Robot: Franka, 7 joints.
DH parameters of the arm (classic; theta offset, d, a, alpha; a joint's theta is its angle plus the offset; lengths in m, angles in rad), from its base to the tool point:
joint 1: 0 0.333 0 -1.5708
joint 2: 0 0 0 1.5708
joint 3: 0 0.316 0.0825 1.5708
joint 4: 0 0 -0.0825 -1.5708
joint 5: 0 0.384 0 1.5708
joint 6: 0 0 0.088 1.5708
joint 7: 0 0.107 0 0
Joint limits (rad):
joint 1: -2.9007..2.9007
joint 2: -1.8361..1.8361
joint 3: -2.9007..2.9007
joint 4: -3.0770..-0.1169
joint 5: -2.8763..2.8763
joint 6: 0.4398..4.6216
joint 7: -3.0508..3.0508
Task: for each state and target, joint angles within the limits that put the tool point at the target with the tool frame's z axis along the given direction. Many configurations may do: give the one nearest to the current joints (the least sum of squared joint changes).
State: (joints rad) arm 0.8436 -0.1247 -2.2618 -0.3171 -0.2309 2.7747 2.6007
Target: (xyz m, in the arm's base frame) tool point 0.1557 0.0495 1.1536 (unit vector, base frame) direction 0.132 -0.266 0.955
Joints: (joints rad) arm 0.3059 0.1883 -1.9346 -0.1178 -0.0990 2.9307 2.6007
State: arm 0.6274 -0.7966 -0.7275 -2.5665 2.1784 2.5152 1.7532
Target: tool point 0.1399 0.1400 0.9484 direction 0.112 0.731 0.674
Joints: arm 0.6570 -0.8912 0.0695 -1.8657 2.1066 2.5920 1.7532
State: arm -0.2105 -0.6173 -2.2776 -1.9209 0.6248 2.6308 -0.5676
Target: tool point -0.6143 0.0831 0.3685 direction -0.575 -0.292 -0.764
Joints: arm -0.6115 -0.2723 -2.5876 -2.0523 0.7363 2.8041 -0.5676
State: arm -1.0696 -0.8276 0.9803 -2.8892 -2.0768 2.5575 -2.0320
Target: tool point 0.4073 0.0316 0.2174 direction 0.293 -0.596 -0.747
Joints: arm -0.9376 0.0881 1.0148 -2.6196 -1.4227 2.3962 -2.0320
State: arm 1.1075 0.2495 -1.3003 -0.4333 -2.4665 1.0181 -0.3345
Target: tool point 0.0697 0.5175 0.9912 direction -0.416 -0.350 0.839
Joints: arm 1.7248 0.6326 -1.1674 -0.4371 -2.6301 1.7323 -0.3345
